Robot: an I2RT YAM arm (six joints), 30 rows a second.
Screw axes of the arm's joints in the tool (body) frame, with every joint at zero. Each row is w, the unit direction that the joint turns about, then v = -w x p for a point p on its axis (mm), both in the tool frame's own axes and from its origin. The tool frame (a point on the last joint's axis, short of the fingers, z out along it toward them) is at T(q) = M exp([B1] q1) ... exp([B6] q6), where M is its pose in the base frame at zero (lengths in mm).
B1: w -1 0 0 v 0 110.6 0
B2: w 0 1 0 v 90.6 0 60
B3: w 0 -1 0 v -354.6 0 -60
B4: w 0 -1 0 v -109.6 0 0
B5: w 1 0 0 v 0 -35.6 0
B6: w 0 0 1 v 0 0 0
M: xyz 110.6 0 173.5 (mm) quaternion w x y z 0.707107 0 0.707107 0
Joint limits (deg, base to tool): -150..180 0..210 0..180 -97..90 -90..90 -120..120
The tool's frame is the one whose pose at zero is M.
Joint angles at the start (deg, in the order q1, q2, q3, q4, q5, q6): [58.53 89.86 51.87 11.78 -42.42 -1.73]
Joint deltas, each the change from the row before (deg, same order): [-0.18 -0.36 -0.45 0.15 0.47 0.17]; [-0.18 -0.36 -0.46 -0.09 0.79 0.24]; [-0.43 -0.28 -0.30 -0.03 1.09 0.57]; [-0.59 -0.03 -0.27 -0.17 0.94 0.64]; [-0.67 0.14 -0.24 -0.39 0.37 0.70]
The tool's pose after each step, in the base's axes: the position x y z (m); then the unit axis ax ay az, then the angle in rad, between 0 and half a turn. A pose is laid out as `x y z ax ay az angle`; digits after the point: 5 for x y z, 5 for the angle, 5 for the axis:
0.15697 0.30000 0.22933 -0.58483 0.61868 0.52460 2.55338
0.15733 0.29787 0.22847 -0.58092 0.62591 0.52036 2.54884
0.15947 0.29559 0.22809 -0.57334 0.63704 0.51523 2.54006
0.16258 0.29321 0.22631 -0.56413 0.64980 0.50944 2.53717
0.16584 0.29072 0.22352 -0.55449 0.66132 0.50517 2.54492

